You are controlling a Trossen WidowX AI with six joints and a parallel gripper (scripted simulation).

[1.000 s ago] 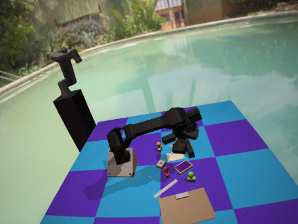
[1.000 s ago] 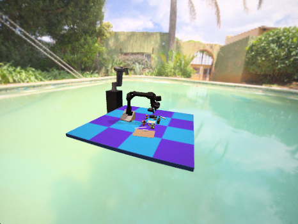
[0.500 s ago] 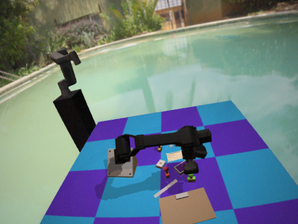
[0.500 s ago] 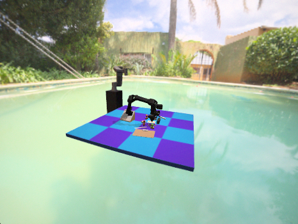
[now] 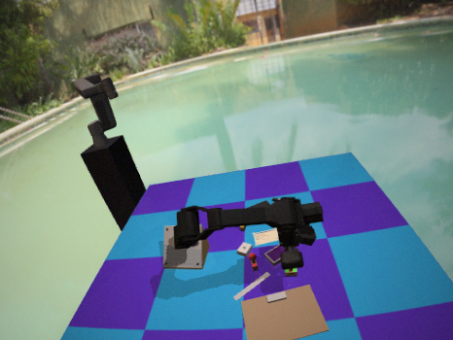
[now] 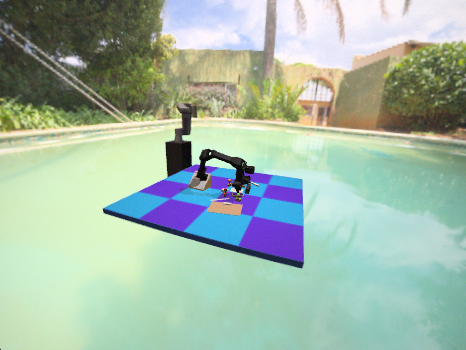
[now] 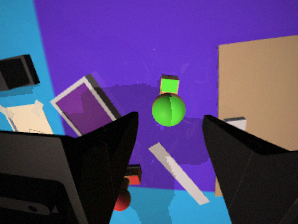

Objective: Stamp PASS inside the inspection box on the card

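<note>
Now: the green-knobbed stamp 6 cm below my gripper tip. From my gripper tip the other things lie so: red-knobbed stamp: 13 cm behind, 6 cm below, 5 cm to the left; grey strip: 14 cm behind, 8 cm below, 3 cm to the right; ink pad: 9 cm to the left, 7 cm below, 4 cm behind.
</note>
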